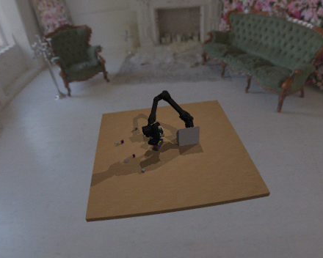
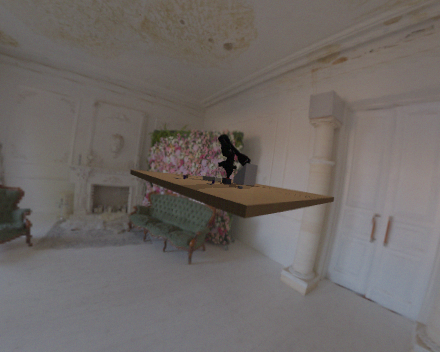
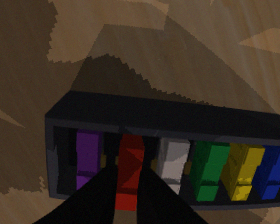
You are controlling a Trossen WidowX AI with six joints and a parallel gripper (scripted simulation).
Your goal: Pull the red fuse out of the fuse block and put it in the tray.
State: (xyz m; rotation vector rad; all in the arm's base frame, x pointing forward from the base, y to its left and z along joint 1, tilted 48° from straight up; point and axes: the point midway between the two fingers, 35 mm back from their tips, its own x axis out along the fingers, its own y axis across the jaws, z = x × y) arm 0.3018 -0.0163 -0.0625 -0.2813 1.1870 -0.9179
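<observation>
Now: the purple fuse 1 cm ahead of my gripper tip, 2 cm to the left of it and 2 cm below it. Round my gripper tip: green fuse 2 cm behind, 3 cm to the right, 2 cm below; red fuse 1 cm below; white fuse 1 cm behind, 2 cm to the right, 2 cm below.
</observation>
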